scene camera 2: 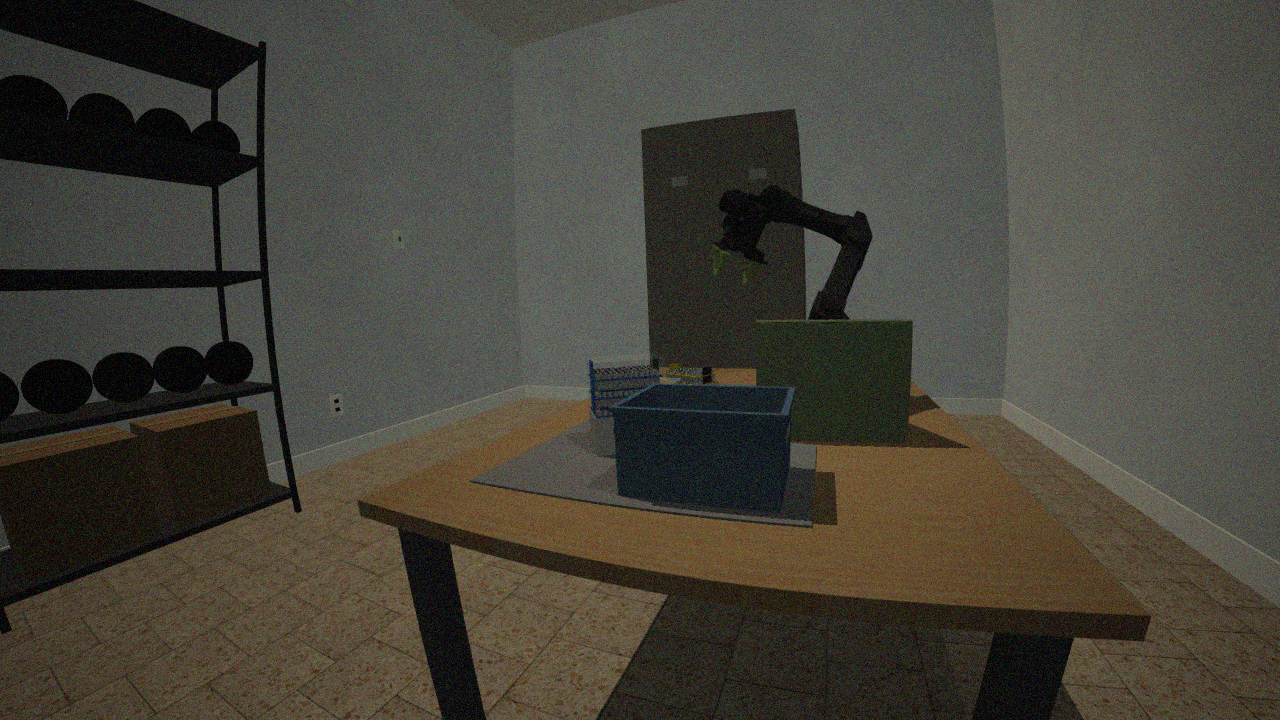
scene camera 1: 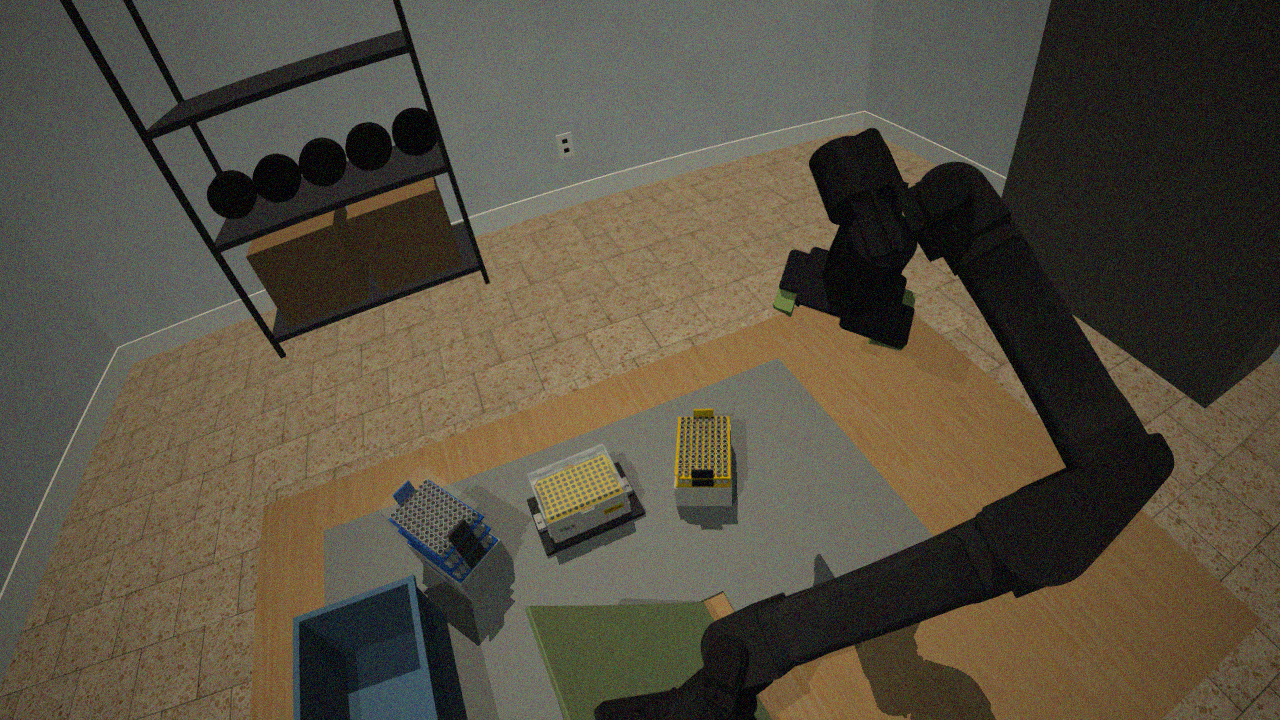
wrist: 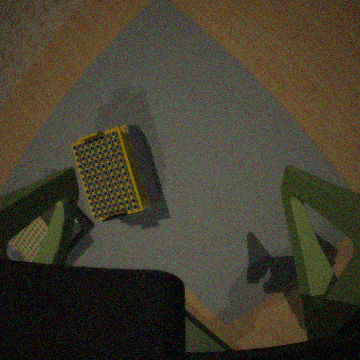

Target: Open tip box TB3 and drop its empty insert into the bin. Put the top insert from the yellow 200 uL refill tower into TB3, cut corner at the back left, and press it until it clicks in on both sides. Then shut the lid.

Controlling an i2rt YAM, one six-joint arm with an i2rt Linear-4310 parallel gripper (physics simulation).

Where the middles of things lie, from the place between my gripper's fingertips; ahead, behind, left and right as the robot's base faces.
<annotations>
I see my gripper 8 cm short of the tip insert (scene camera 1: pixel 703 442), 13 cm to the right of it and 24 cm above it. The rest, counted from my hand: blue bin (scene camera 2: pixel 724 446) 7 cm behind, 65 cm to the left, 24 cm below; lid (scene camera 1: pixel 577 483) 11 cm ahead, 32 cm to the left, 23 cm below.
</annotations>
